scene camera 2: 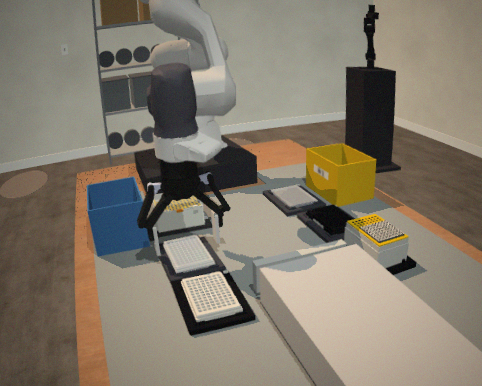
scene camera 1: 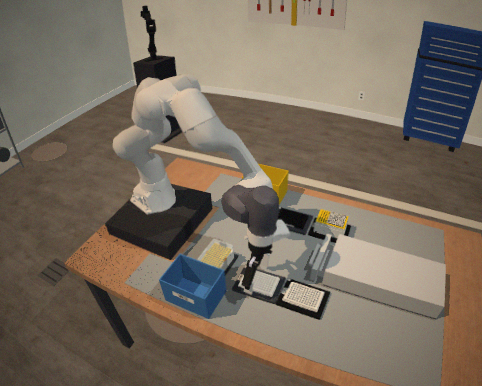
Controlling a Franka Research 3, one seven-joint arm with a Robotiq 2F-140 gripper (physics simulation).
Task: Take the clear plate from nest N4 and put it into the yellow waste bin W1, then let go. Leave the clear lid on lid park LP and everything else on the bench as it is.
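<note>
The clear plate (scene camera 1: 266, 283) (scene camera 2: 188, 253), pale and ribbed, sits flat in a dark nest (scene camera 2: 171, 271), between the tip rack and a white plate; the nest's label is not readable. My gripper (scene camera 1: 257, 274) (scene camera 2: 187, 242) points down and is wide open and empty. Its fingertips stand apart on either side of the clear plate's end nearest the robot base; their exact height is hard to tell. The yellow waste bin (scene camera 1: 281, 182) (scene camera 2: 341, 180) stands at the far side, partly behind the arm in scene camera 1. The clear lid (scene camera 2: 293, 196) lies flat on a dark holder near that bin.
A white plate (scene camera 1: 303, 296) (scene camera 2: 211, 295) sits in a black nest beside the clear plate. A blue bin (scene camera 1: 192, 290) (scene camera 2: 115, 222) and a yellow tip rack (scene camera 1: 216, 254) (scene camera 2: 187, 217) stand near the gripper. A long beige box (scene camera 1: 390, 270) (scene camera 2: 350, 310), black tray (scene camera 1: 294, 219) (scene camera 2: 327, 219) and yellow-topped rack (scene camera 1: 332, 222) (scene camera 2: 382, 237) stand opposite.
</note>
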